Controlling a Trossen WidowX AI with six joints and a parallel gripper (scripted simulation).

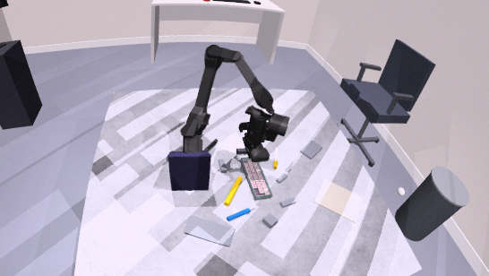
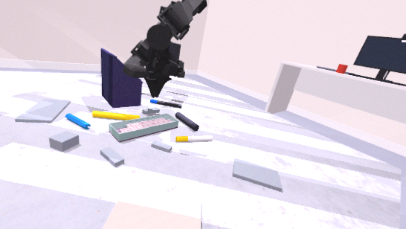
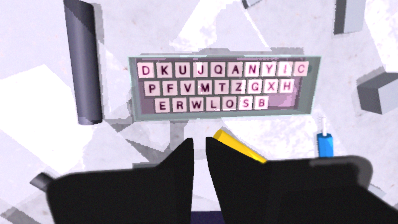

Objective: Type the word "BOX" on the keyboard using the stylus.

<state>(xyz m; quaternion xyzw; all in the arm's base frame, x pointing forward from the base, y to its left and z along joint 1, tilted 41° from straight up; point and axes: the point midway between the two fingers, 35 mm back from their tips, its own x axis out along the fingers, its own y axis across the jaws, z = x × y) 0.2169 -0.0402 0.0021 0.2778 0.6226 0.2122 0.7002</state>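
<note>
Right now my gripper tip is 60 mm past the blue pen, 180 mm to the left of it and 90 mm above it. Round my gripper tip: yellow bar 80 mm behind, 80 mm to the right, 90 mm below; then yellow-and-white pen 150 mm ahead, 40 mm to the left, 90 mm below; then dark cylindrical stylus 60 mm ahead, 110 mm to the left, 80 mm below.
</note>
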